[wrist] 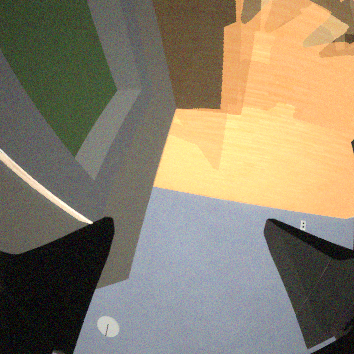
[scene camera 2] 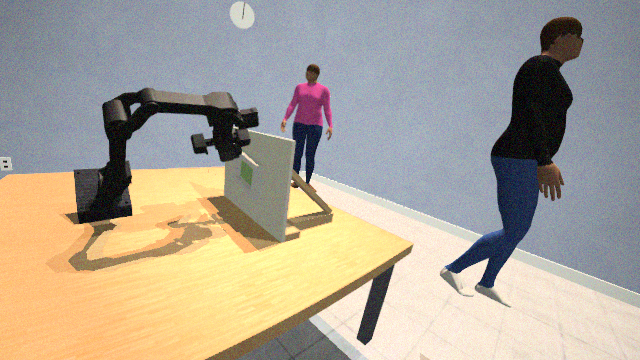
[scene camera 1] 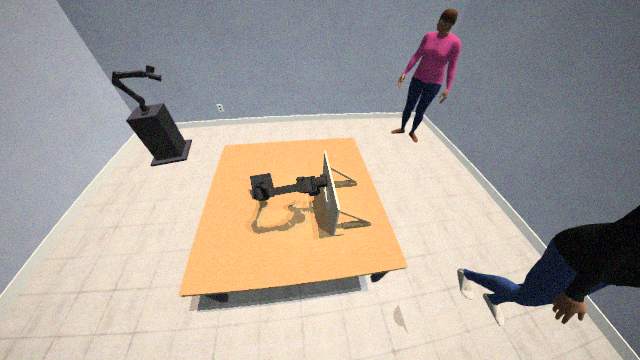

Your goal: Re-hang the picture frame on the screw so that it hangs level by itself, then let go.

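Pixels of known places: gripper, fingertip midpoint: (wrist: 191,227); arm's base, link origin: (scene camera 2: 110,192).
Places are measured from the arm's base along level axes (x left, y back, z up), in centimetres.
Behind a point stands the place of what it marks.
The picture frame (scene camera 2: 250,159) @[x -27.8, y -36.8, z 14.9 cm] (wrist: 108,134) @[x -17.0, y -38.7, z 11.2 cm], pale with a green picture (scene camera 2: 247,173) @[x -22.8, y -39.7, z 8.6 cm] (wrist: 45,75) @[x -22.3, y -39.6, z 11.0 cm], is against the upright pale panel (scene camera 1: 327,218) (scene camera 2: 274,190). In scene camera 2 its upper edge slopes down to the right and it looks tilted. The screw cannot be made out. My gripper (scene camera 1: 320,184) @[x -14.3, y -33.0, z 15.4 cm] (scene camera 2: 222,144) @[x -14.3, y -33.0, z 15.4 cm] (wrist: 191,227) @[x -14.3, y -33.0, z 15.4 cm] is open and empty, high at the arm side of the panel. In the wrist view one finger overlaps the frame's light edge and the panel; contact cannot be told. The other finger stands away from the panel.
Wooden braces (scene camera 1: 355,223) @[x -43.5, y -53.2, z -4.0 cm] (scene camera 2: 312,218) @[x -44.7, y -53.3, z -4.3 cm] support the panel from behind on the table (scene camera 1: 240,260) @[x -46.0, y 21.0, z -7.8 cm] (scene camera 2: 150,310) @[x -50.7, y 2.1, z -7.8 cm]. The arm base (scene camera 1: 261,182) @[x -3.4, y 0.9, z 9.2 cm] (scene camera 2: 102,195) @[x -8.1, y 2.9, z 2.0 cm] stands opposite the panel's face. Two people (scene camera 1: 436,62) (scene camera 2: 532,110) are beyond the table. Another arm on a pedestal (scene camera 1: 157,131) stands at back left.
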